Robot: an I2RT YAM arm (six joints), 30 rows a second.
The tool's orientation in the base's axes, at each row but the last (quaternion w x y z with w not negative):
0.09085, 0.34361, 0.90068, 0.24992
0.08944, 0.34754, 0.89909, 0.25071
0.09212, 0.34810, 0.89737, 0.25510
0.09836, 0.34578, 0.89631, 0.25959
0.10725, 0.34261, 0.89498, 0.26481
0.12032, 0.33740, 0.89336, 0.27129
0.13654, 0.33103, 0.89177, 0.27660
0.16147, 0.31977, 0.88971, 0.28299
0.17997, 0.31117, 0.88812, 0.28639
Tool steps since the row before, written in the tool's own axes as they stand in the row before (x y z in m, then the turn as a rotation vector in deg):
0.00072, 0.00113, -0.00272, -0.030, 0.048, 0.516
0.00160, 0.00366, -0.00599, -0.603, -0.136, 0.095
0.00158, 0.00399, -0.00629, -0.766, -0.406, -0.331
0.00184, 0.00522, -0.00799, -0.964, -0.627, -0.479
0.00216, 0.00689, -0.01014, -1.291, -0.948, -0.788
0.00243, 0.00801, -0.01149, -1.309, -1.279, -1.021
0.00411, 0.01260, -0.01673, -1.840, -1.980, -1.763
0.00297, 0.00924, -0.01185, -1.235, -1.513, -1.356
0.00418, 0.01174, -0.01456, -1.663, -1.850, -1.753
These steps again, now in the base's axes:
-0.00080, 0.00015, 0.00292, 0.223, 0.211, -0.419
-0.00107, 0.00106, 0.00704, 0.401, -0.453, -0.159
-0.00102, 0.00109, 0.00747, 0.219, -0.900, 0.061
-0.00124, 0.00133, 0.00955, 0.188, -1.230, 0.068
-0.00156, 0.00169, 0.01223, 0.136, -1.773, 0.154
-0.00207, 0.00199, 0.01392, -0.121, -2.086, 0.159
-0.00371, 0.00391, 0.02065, -0.404, -3.179, 0.383
-0.00334, 0.00309, 0.01463, -0.440, -2.320, 0.281
-0.00507, 0.00451, 0.01792, -0.471, -2.974, 0.439

